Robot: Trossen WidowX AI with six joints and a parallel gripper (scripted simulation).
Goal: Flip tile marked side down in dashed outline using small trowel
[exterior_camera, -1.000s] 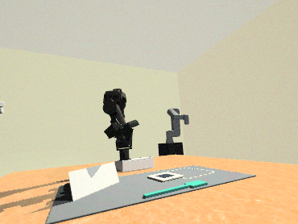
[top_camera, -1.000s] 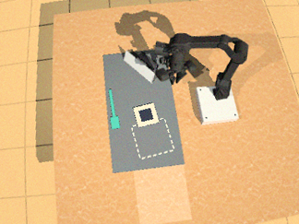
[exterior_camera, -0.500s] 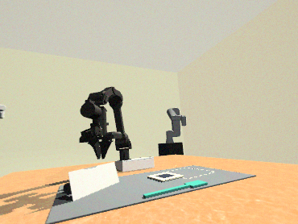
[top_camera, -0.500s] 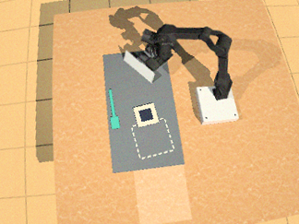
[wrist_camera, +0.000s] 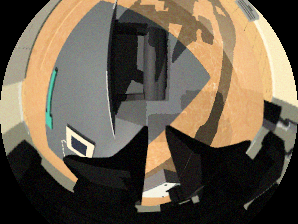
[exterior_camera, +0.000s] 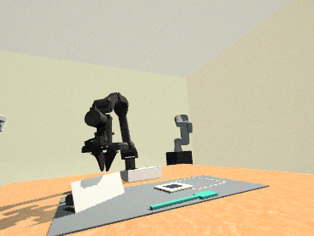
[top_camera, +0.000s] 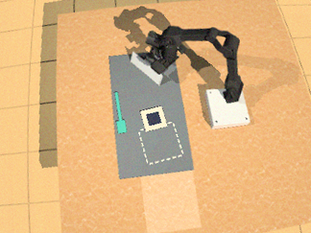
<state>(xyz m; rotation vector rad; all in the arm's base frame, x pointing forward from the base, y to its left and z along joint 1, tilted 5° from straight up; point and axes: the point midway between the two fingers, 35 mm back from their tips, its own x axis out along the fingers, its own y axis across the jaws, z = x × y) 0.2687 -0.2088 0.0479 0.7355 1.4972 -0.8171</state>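
The small trowel lies 60 mm ahead of my gripper tip, 50 mm below it and 30 mm to the right of it. Also, from my gripper tip: teal flat tool 270 mm ahead, 170 mm to the left, 70 mm below; tile 220 mm to the left, 120 mm ahead, 70 mm below; grey mat 170 mm to the left, 130 mm ahead, 100 mm below.
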